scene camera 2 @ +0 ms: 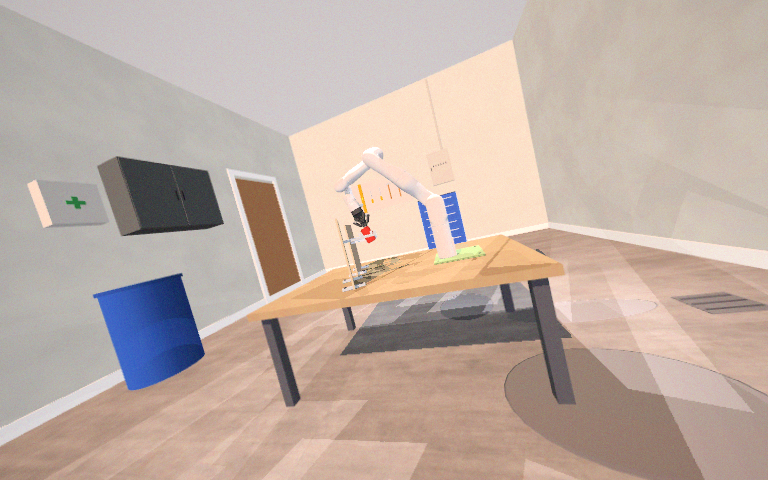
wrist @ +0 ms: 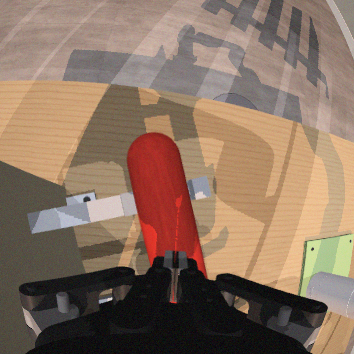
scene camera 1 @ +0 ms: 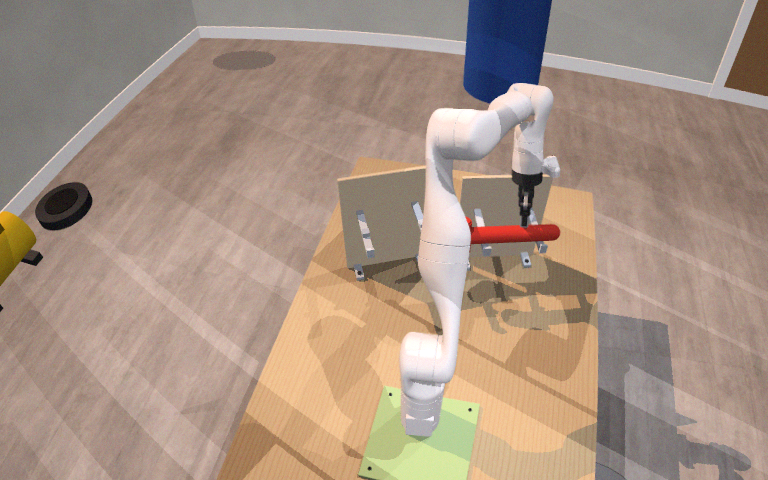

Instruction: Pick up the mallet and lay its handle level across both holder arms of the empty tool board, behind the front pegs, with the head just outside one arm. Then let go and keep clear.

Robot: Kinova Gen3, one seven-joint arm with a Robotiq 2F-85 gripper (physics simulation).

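Pixels of known places: gripper, fingertip midpoint: (wrist: 174,262) (scene camera 1: 524,226); arm's base at its link origin: (scene camera 2: 447,256) (wrist: 316,287) (scene camera 1: 420,417).
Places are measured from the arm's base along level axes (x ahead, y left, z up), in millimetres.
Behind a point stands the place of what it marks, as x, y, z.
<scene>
The red mallet (scene camera 1: 506,233) @[408, -175, 227] (scene camera 2: 368,234) (wrist: 165,200) @[439, -267, 231] lies with its handle across the two holder arms of the right tool board (scene camera 1: 472,195) @[529, -87, 238]. The handle end sticks out past the right holder arm (wrist: 112,207) @[477, -263, 188]. In scene camera 1 my own arm hides most of the head. My gripper (scene camera 1: 524,223) @[436, -221, 230] (wrist: 174,262) @[436, -221, 230] is shut with nothing between its fingers, and its closed tips are at the top of the handle. The left tool board (scene camera 1: 379,198) @[484, 154, 243] is empty. One of its holder arms (scene camera 1: 365,233) @[373, 175, 225] shows fully, and the other (scene camera 1: 417,213) @[469, 54, 213] is partly hidden behind my arm.
Both boards stand near the far end of the wooden table (scene camera 1: 317,316) @[271, 304, -11] (scene camera 2: 487,271) @[-95, 380, -11]. Small feet (scene camera 1: 359,272) @[426, 211, 5] (scene camera 1: 526,259) @[525, -274, 6] stick out below the boards. My base stands on a green plate (scene camera 1: 385,452) @[-97, 70, 1] (scene camera 2: 474,253) @[-120, 82, 0]. A blue barrel (scene camera 1: 504,50) (scene camera 2: 150,333) stands on the floor beyond the table.
</scene>
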